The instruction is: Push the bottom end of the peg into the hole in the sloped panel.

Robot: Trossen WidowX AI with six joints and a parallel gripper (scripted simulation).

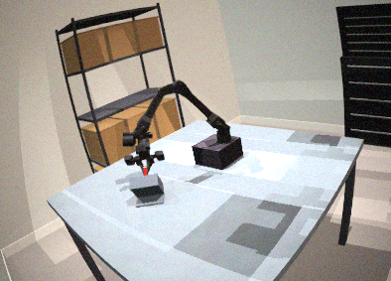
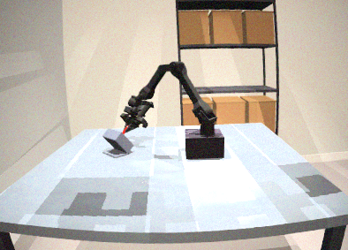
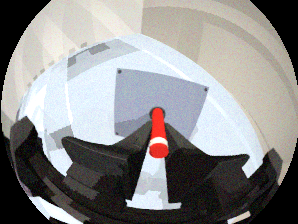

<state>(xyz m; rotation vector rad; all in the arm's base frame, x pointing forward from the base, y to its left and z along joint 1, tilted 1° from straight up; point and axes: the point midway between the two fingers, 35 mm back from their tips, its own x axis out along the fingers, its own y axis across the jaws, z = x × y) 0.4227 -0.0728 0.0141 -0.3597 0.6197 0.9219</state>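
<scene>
The panel lies 3 cm ahead of my gripper tip, 4 cm to the left of it and 4 cm below it. Round my gripper tip: red peg (1 cm behind, 1 cm to the right, 1 cm above).
</scene>
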